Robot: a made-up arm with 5 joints. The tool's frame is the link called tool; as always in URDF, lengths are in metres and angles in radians. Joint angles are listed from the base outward. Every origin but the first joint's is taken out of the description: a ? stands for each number. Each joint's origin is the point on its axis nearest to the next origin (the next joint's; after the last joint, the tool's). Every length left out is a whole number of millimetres.
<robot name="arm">
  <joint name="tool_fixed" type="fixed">
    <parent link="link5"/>
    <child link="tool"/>
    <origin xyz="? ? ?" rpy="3.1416 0 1.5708"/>
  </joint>
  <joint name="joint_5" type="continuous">
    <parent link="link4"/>
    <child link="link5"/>
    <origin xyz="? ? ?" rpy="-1.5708 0 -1.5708"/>
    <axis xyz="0 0 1"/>
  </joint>
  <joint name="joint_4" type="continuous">
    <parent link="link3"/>
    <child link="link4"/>
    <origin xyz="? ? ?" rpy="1.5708 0 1.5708"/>
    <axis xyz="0 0 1"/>
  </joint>
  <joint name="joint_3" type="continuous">
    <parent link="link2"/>
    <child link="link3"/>
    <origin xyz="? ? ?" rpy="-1.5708 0 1.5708"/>
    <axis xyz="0 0 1"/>
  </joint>
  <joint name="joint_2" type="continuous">
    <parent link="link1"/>
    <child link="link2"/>
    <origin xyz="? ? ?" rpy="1.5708 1.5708 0"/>
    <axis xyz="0 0 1"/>
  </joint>
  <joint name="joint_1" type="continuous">
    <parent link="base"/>
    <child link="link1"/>
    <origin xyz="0 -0.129 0.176" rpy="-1.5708 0 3.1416"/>
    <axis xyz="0 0 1"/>
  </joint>
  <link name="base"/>
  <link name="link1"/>
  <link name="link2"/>
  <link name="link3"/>
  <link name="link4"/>
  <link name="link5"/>
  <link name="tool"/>
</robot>
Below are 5 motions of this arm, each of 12 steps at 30 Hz.
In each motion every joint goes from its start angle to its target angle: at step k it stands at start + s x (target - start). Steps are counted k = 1, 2, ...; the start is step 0. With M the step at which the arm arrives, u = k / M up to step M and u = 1 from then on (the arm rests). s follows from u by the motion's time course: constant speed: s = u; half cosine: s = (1 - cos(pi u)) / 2; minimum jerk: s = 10 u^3 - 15 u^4 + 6 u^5.
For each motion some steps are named. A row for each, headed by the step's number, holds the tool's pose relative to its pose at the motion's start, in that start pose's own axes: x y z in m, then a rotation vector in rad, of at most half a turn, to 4 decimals.
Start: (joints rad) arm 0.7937 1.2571 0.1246 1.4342 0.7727
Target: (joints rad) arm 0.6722 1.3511 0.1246 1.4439 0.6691
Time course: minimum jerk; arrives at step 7
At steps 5, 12:
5: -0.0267 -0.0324 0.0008 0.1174 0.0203 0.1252
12: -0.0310 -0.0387 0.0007 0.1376 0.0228 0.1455

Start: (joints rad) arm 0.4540 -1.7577 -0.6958 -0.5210 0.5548
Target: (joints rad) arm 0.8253 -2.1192 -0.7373 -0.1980 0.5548
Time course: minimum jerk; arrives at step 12
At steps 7, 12:
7: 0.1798 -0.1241 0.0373 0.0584 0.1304 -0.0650
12: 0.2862 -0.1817 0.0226 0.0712 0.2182 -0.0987

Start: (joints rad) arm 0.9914 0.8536 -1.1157 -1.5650 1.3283
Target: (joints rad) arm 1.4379 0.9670 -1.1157 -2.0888 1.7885
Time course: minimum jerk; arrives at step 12
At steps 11, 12:
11: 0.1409 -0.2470 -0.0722 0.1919 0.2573 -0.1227
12: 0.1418 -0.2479 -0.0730 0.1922 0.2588 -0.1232

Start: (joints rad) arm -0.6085 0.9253 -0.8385 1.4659 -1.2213
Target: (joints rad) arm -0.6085 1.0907 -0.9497 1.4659 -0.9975
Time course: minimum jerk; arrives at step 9
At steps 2, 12:
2: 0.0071 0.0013 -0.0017 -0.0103 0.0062 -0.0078
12: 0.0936 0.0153 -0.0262 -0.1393 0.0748 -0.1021

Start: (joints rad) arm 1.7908 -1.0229 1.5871 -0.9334 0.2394
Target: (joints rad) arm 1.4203 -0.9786 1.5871 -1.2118 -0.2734
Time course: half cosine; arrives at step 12
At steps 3, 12:
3: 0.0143 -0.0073 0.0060 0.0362 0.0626 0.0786
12: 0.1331 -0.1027 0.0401 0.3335 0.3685 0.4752

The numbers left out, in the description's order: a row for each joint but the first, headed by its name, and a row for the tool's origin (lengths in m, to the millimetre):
tool: 0.365 0.099 0
joint_5: -0.458 -0.083 0
joint_4: -0.073 -0.381 0
joint_3: -0.059 0.053 0
joint_2: -0.018 -0.05 0

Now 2 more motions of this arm.
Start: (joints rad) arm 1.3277 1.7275 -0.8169 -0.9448 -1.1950
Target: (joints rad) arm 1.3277 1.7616 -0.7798 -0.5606 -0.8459
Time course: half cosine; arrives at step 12
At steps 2, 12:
2: 0.0191 0.0038 -0.0092 -0.0106 0.0253 -0.0205
12: 0.2427 0.0331 -0.2019 -0.2238 0.3438 -0.3012

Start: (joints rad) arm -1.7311 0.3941 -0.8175 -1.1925 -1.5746
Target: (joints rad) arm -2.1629 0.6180 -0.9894 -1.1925 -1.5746
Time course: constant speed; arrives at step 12
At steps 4, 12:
4: 0.0429 -0.1821 0.0326 0.1574 0.0153 -0.1398
12: 0.0472 -0.5546 0.0133 0.4847 0.0418 -0.3982

